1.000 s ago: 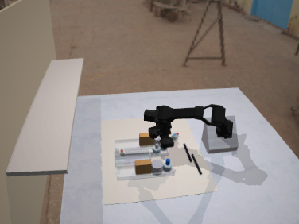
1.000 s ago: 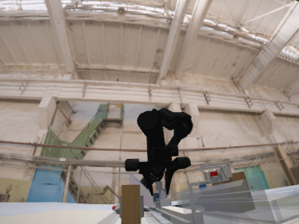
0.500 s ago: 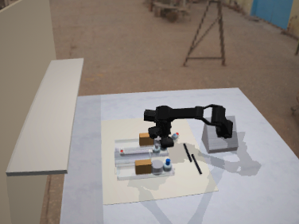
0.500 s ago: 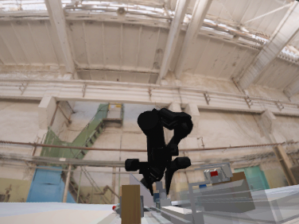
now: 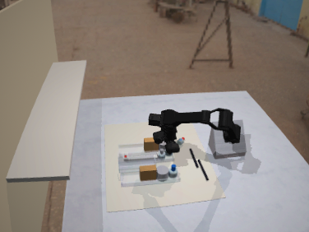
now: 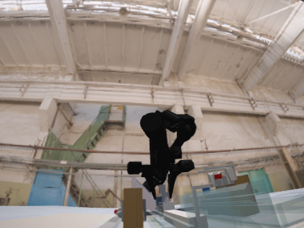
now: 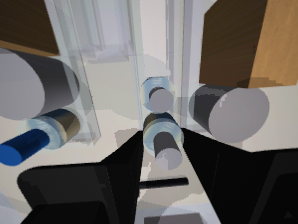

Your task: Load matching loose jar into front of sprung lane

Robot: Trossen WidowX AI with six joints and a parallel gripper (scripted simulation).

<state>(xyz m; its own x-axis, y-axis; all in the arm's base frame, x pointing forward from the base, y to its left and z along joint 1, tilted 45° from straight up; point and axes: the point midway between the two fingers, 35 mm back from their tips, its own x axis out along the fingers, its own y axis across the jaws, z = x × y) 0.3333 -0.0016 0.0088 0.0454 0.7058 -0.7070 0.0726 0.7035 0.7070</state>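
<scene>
Now: gripper tip 130 mm to the right of the blue-lidded jar, 10 mm short of it and 10 mm above it. Round my gripper tip: red mark (220 mm ahead, 20 mm to the left, 20 mm above); then shelf (510 mm ahead, 320 mm above, 40 mm to the right); then lane (140 mm ahead, 30 mm below, 20 mm to the left).
</scene>
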